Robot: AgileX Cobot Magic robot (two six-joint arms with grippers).
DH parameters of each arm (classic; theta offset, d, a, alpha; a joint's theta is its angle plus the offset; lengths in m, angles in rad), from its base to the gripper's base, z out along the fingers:
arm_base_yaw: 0 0.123 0 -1.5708
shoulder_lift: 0.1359 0 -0.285 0
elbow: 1.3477 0 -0.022 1.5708
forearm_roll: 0 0.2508 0 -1.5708
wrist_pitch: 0 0 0.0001 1.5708
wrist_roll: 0 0.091 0 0
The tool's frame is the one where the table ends.
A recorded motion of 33 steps. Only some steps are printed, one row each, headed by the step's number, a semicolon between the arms.
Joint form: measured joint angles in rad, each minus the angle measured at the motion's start. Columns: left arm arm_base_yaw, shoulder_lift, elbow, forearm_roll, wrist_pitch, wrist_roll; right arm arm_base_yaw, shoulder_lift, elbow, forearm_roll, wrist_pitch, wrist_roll.
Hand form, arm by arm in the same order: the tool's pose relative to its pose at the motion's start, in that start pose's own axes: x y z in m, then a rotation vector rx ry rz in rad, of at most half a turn. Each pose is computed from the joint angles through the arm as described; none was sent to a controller.
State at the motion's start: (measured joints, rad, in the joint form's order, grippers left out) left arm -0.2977 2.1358 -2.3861 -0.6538 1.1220 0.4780; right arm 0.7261 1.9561 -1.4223 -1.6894 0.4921 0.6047
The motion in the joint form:
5: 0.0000 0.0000 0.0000 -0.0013 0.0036 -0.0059; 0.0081 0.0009 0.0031 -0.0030 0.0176 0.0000
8: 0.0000 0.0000 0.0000 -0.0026 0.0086 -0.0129; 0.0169 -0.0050 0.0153 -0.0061 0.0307 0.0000
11: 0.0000 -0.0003 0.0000 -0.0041 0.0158 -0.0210; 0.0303 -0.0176 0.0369 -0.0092 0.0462 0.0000
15: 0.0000 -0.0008 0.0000 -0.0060 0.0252 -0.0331; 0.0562 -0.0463 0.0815 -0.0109 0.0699 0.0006
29: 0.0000 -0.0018 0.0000 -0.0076 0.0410 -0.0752; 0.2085 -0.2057 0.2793 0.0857 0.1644 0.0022
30: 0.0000 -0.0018 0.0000 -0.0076 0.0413 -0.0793; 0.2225 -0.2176 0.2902 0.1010 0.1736 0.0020
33: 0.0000 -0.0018 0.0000 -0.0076 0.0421 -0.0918; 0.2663 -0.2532 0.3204 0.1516 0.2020 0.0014
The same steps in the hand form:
5: 0.0002 -0.0002 0.0000 0.0027 0.0027 -0.0065; -0.0013 0.0017 -0.0012 0.0060 0.0079 -0.0072
8: 0.0006 -0.0006 0.0000 0.0060 0.0066 -0.0140; -0.0022 0.0037 -0.0042 0.0075 0.0123 -0.0159
11: 0.0011 -0.0010 -0.0001 0.0104 0.0122 -0.0226; -0.0034 0.0065 -0.0098 0.0074 0.0154 -0.0274
15: 0.0016 -0.0017 -0.0004 0.0160 0.0195 -0.0352; -0.0054 0.0117 -0.0216 0.0034 0.0167 -0.0450
29: 0.0026 -0.0027 -0.0008 0.0235 0.0327 -0.0773; -0.0154 0.0339 -0.0884 -0.0500 0.0039 -0.0395
30: 0.0026 -0.0027 -0.0008 0.0236 0.0330 -0.0814; -0.0163 0.0352 -0.0938 -0.0550 0.0041 -0.0323
33: 0.0027 -0.0028 -0.0009 0.0237 0.0339 -0.0939; -0.0192 0.0391 -0.1103 -0.0722 0.0052 -0.0072

